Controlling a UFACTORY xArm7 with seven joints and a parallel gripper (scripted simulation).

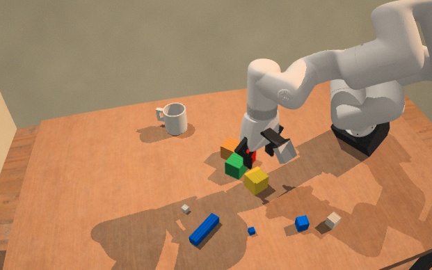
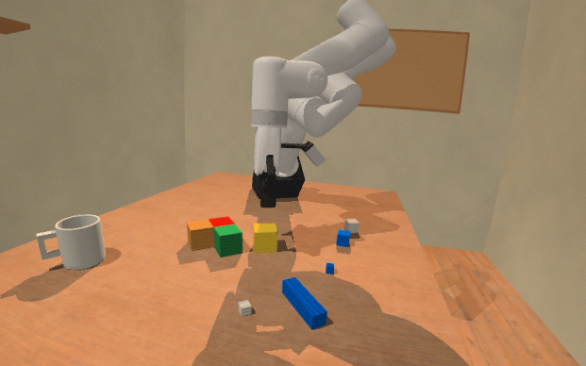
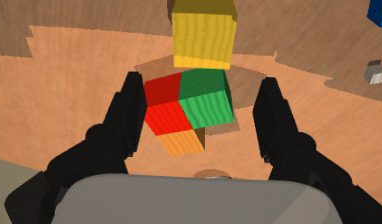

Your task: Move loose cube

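The yellow cube lies 10 cm below my hand. Round my hand: red cube 3 cm ahead, 10 cm to the right, 10 cm below; then green cube 6 cm ahead, 6 cm to the right, 10 cm below; then orange cube 7 cm ahead, 13 cm to the right, 10 cm below.
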